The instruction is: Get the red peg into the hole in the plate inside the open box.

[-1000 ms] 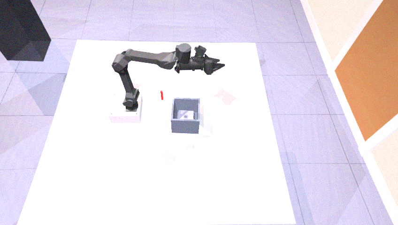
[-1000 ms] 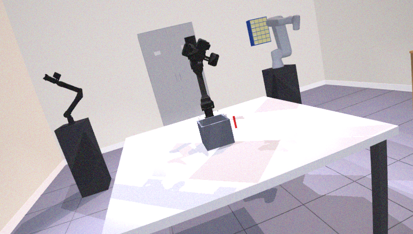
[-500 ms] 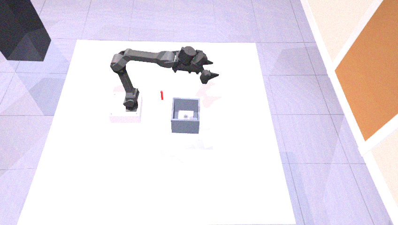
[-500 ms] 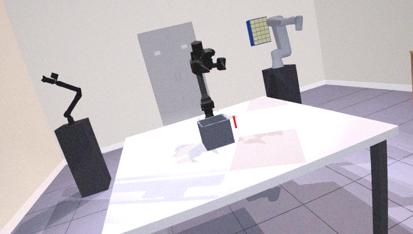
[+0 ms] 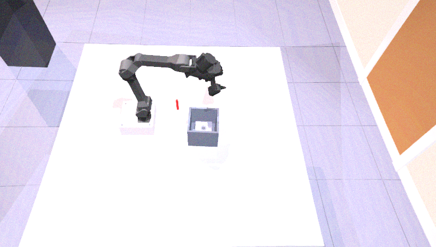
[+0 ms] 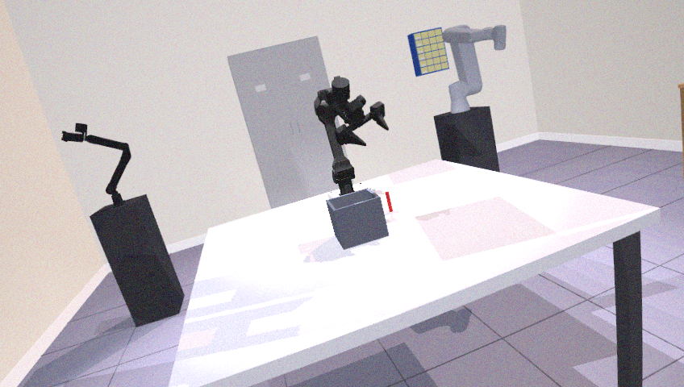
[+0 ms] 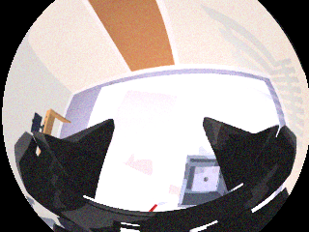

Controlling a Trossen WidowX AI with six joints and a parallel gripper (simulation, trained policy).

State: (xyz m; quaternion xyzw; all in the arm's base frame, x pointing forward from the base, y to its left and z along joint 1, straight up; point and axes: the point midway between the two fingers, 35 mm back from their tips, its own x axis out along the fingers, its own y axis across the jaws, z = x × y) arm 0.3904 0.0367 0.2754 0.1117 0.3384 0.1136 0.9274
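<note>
My gripper tip is 25 cm past the red peg, 7 cm to the right of it and 29 cm above it. Round my gripper tip: pale plate 10 cm behind, 10 cm to the right, 28 cm below.
</note>
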